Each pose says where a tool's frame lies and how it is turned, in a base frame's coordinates. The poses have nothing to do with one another.
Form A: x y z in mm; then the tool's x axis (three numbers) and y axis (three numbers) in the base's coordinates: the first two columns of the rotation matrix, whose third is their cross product.
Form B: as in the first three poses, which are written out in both.
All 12 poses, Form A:
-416 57 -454 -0.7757 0.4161 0.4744 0.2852 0.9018 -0.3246
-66 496 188 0.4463 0.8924 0.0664 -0.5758 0.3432 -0.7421
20 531 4 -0.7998 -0.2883 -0.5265 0.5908 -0.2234 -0.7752
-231 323 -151 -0.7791 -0.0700 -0.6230 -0.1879 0.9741 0.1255
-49 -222 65 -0.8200 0.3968 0.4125 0.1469 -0.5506 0.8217
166 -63 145 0.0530 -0.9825 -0.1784 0.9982 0.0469 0.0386
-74 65 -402 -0.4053 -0.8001 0.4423 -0.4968 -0.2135 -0.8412
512 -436 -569 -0.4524 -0.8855 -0.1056 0.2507 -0.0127 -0.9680
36 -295 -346 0.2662 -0.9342 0.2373 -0.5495 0.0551 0.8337
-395 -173 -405 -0.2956 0.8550 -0.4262 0.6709 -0.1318 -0.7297
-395 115 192 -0.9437 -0.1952 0.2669 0.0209 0.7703 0.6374
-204 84 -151 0.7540 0.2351 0.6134 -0.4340 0.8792 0.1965
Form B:
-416 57 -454 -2.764 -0.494 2.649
-66 496 188 -0.839 -0.066 1.107
20 531 4 -1.148 0.554 -2.796
-231 323 -151 2.980 0.673 -3.052
-49 -222 65 1.124 -0.425 2.691
166 -63 145 0.039 0.179 -1.517
-74 65 -402 -1.925 -0.458 -2.040
512 -436 -569 -1.340 0.106 -2.043
36 -295 -346 2.110 -0.240 -1.293
-395 -173 -405 -2.203 0.440 1.904
-395 115 192 2.419 -0.270 -2.938
-204 84 -151 0.251 -0.660 0.302

